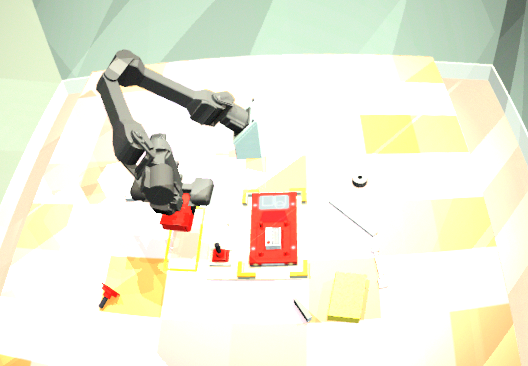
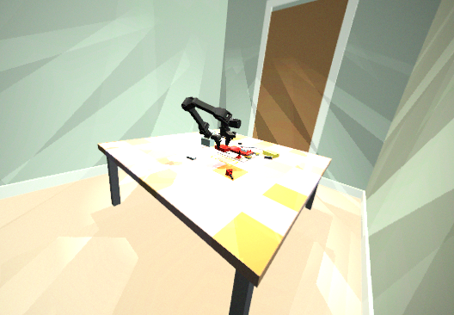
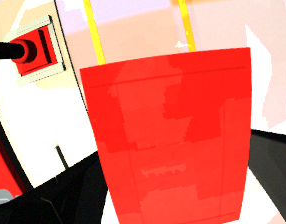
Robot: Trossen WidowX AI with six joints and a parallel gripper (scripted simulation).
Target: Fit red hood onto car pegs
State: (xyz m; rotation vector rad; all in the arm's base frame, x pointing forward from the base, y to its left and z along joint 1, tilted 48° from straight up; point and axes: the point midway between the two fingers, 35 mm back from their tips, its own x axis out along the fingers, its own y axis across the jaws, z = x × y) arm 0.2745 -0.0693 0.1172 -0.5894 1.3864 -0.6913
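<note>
Right now my gripper tip is 220 mm to the right of the engine block, 50 mm short of it and 50 mm above it. Round my gripper tip: yellow pad 380 mm to the left, 200 mm ahead, 60 mm below; then red hood 10 mm above.
</note>
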